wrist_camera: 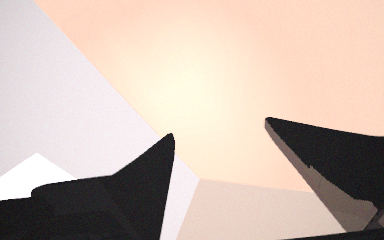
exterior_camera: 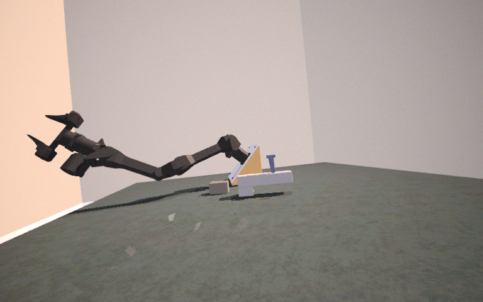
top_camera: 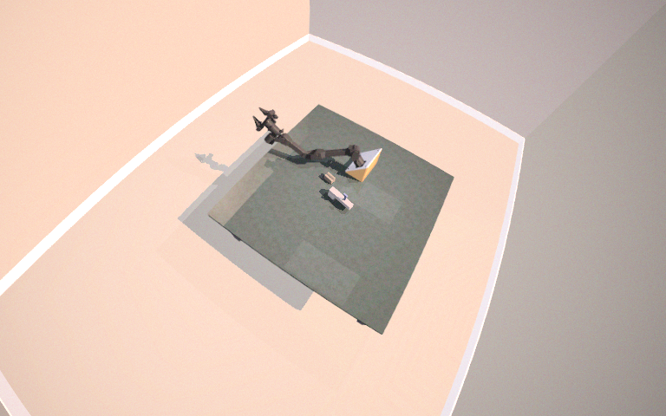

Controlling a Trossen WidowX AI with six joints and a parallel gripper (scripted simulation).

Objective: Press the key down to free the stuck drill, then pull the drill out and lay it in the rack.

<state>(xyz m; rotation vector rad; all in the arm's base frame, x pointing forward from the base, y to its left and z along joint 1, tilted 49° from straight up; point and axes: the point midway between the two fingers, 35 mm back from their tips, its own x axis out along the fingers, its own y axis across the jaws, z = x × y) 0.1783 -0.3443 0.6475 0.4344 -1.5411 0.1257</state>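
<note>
Right now my gripper tip is 780 mm to the right of the key, 210 mm above it and 110 mm short of it. The rest, counted from my gripper tip: rack (600 mm to the left, 290 mm below); then drill (730 mm to the left, 260 mm below, 100 mm ahead); then housing block (750 mm to the left, 260 mm below, 110 mm ahead).
</note>
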